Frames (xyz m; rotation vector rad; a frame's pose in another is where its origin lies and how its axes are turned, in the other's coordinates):
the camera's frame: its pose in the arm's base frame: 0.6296 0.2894 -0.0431 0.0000 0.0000 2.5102
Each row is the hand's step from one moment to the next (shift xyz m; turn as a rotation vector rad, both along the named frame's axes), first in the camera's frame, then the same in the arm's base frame.
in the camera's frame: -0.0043 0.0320 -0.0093 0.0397 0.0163 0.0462
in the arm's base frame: -0.0154 -0.0284 -0.0093 -0.0417 0.0103 0.0462
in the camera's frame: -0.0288 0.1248 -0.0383 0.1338 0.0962 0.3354
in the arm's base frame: -0.0504 -0.1177 -0.0383 -0.1648 0.0013 0.3354
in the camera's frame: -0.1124 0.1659 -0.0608 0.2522 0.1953 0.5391
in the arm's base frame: -0.0072 -0.2003 -0.0608 -0.3189 -0.0088 0.5391
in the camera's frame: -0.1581 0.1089 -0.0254 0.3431 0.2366 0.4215
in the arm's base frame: 0.0633 -0.1812 -0.0254 -0.4166 0.0115 0.4215
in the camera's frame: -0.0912 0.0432 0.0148 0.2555 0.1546 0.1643
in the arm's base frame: 0.0481 -0.0887 0.0148 -0.2975 0.0260 0.1643
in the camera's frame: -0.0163 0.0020 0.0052 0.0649 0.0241 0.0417
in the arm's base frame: 0.0120 -0.0112 0.0052 -0.0666 0.0189 0.0417
